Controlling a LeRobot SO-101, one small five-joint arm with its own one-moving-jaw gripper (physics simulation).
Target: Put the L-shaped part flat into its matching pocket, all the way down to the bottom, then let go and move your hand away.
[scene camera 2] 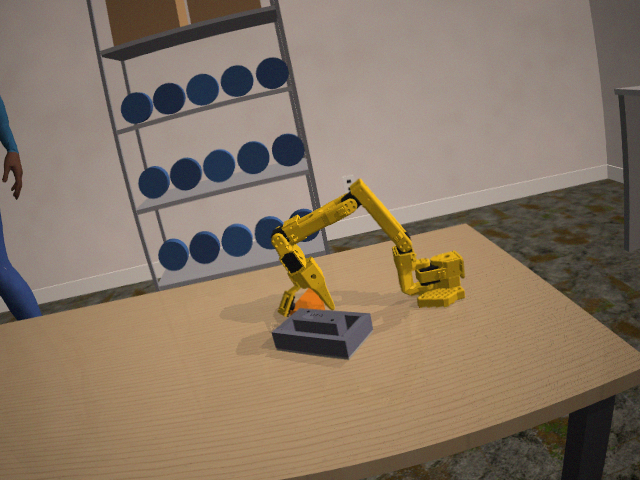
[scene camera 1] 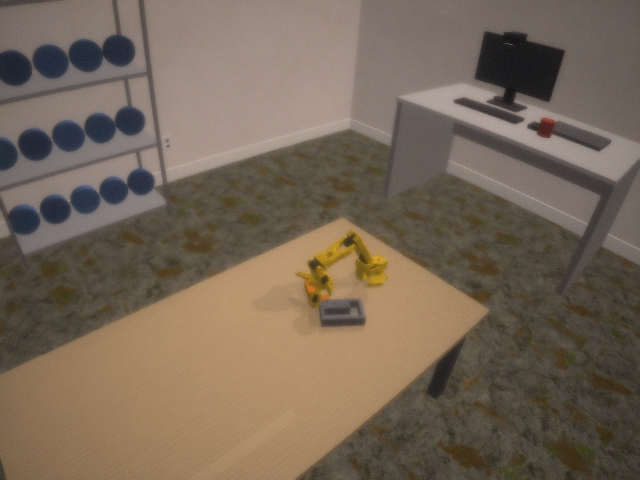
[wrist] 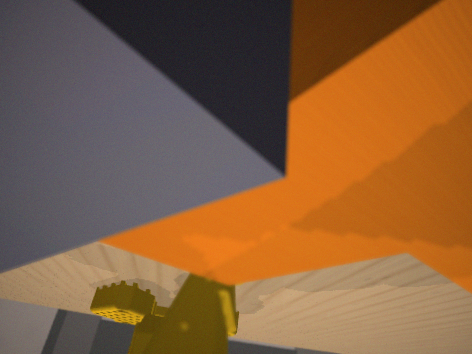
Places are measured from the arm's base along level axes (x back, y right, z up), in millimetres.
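Pixels of known places: hand, tool point: (scene camera 2: 331,307) (scene camera 1: 329,294) (wrist: 241,249); arm's base, link origin: (scene camera 2: 427,297) (scene camera 1: 367,279) (wrist: 170,296).
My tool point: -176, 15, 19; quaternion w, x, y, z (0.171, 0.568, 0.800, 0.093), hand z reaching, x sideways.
Ahead of a thing's pixels: the offset from my tool point to its top centre, as dx, dy, dz. Level surfaces: height alone.
The orange L-shaped part @(-25, +38, +11) (scene camera 1: 309,287) (scene camera 2: 310,300) (wrist: 350,200) is on the table behind the left end of the grey pocket block @(-27, -87, +18) (scene camera 1: 342,321) (scene camera 2: 310,344) (wrist: 125,150), outside its pocket. Its full outline and exact tilt are hidden by my jaws and the block. In the wrist view the block's corner overlaps the part; I cannot tell if they touch. My gripper (scene camera 1: 321,298) (scene camera 2: 308,308) is fully open, low over the part, with one jaw on each side and no grip. In the wrist view one yellow jaw shows below the part's near edge.
The block has raised outer walls and a raised inner piece. My arm's base (scene camera 1: 373,268) (scene camera 2: 442,294) stands on the wooden table @(dz -19) (scene camera 1: 206,372) (scene camera 2: 206,413), to the right behind the block. A shelf rack, a desk and part of a person are beyond the table.
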